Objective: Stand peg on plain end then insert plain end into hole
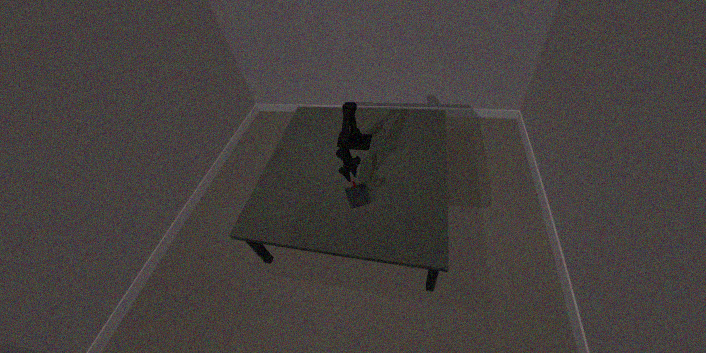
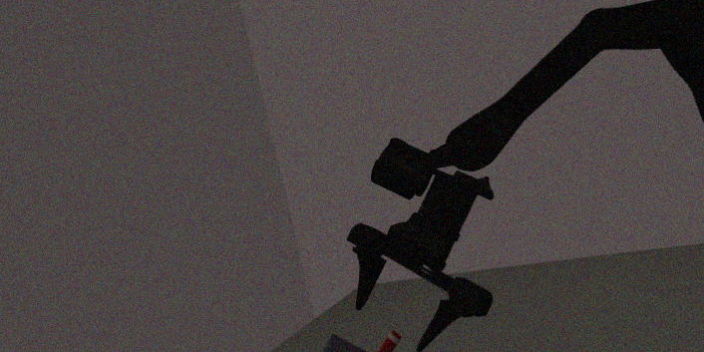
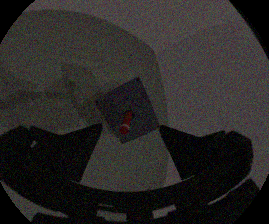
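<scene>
My gripper tip is 2 cm above the peg. The rest, counted from my gripper tip: sloped panel 6 cm below, 4 cm ahead, 3 cm to the left.
</scene>
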